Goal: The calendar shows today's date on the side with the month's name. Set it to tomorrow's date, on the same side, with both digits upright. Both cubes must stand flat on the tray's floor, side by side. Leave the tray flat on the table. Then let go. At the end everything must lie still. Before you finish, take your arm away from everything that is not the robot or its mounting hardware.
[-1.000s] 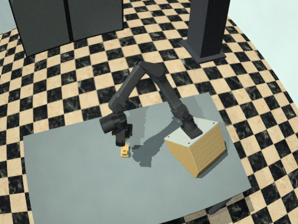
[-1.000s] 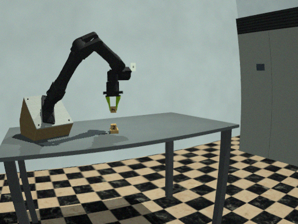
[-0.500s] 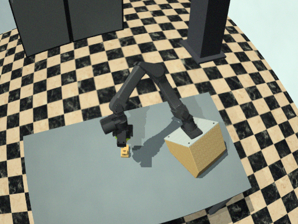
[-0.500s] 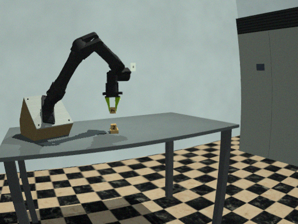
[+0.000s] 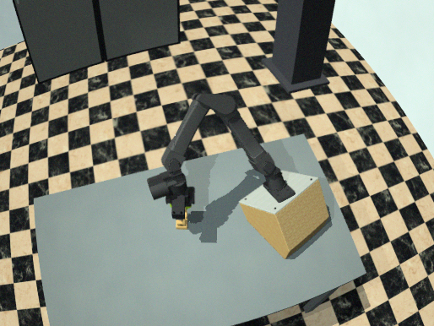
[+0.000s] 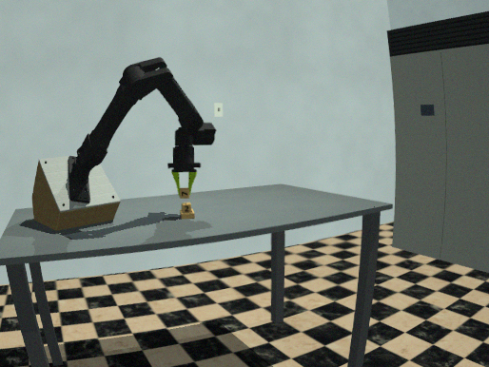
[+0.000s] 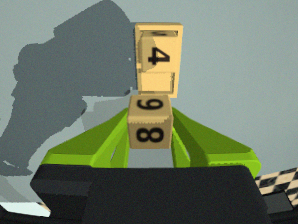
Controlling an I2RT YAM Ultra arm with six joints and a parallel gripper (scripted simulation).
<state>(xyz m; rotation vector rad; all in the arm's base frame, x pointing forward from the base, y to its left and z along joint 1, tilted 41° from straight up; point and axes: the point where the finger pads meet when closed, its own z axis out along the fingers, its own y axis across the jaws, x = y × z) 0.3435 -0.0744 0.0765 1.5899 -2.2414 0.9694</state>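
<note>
The tan tray is 10 mm ahead of my hand, 10 mm to the left of it and 70 mm below it.
</note>
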